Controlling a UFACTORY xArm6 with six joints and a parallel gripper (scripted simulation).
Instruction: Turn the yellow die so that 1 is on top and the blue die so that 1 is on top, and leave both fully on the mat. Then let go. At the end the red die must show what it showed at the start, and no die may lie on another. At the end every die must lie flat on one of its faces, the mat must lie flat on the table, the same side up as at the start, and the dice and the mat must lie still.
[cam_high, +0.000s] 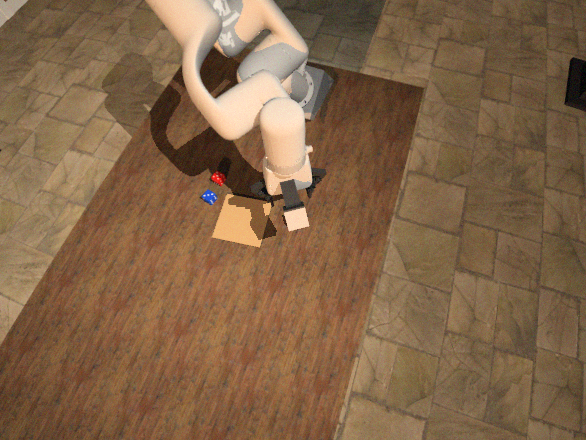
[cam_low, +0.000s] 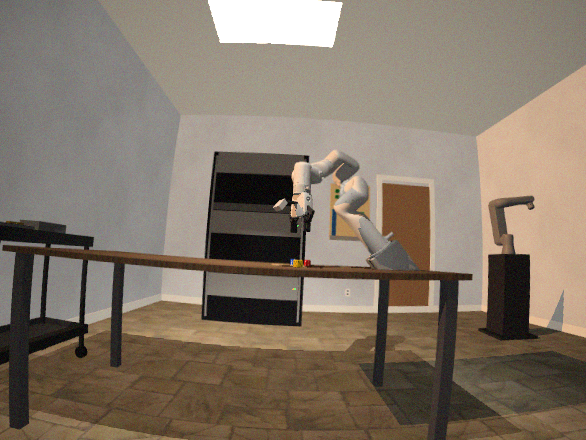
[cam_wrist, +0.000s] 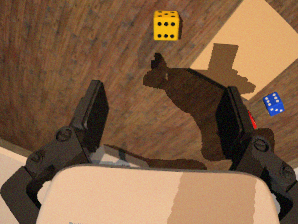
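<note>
The yellow die lies 14 cm below my hand. The rest, counted from my hand: red die (3 cm behind, 26 cm to the right, 14 cm below); then tan mat (6 cm ahead, 13 cm to the right, 15 cm below); then blue die (4 cm ahead, 25 cm to the right, 14 cm below).
</note>
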